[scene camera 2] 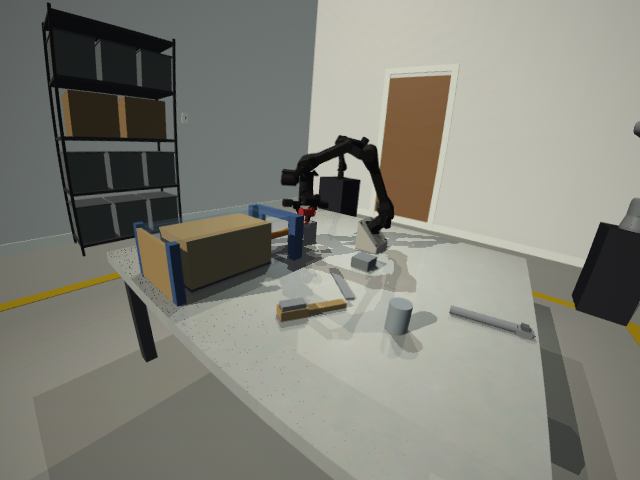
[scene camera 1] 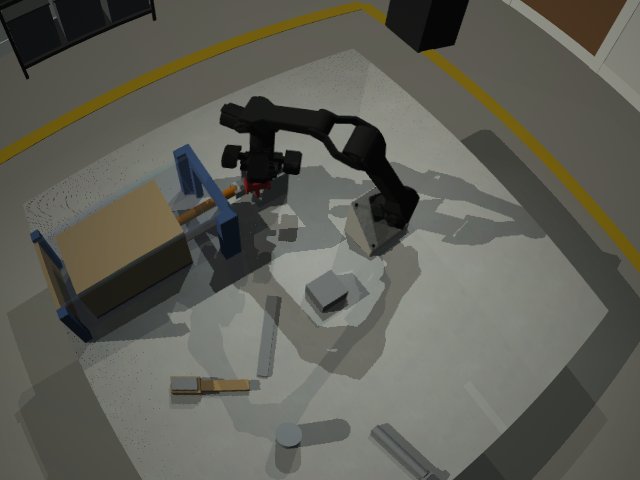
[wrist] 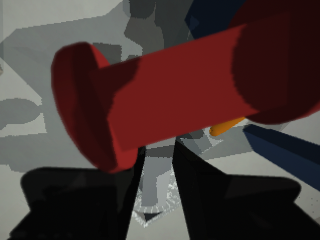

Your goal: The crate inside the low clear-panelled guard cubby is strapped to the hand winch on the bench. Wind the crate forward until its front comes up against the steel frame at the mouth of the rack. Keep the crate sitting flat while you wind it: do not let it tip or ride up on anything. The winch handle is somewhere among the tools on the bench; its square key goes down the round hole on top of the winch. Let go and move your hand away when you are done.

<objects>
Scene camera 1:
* my gripper: 260, 182
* grey block: 327, 290
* flat grey bar: 264, 358
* wooden-handled tool: 182, 385
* blue frame: 224, 203
</objects>
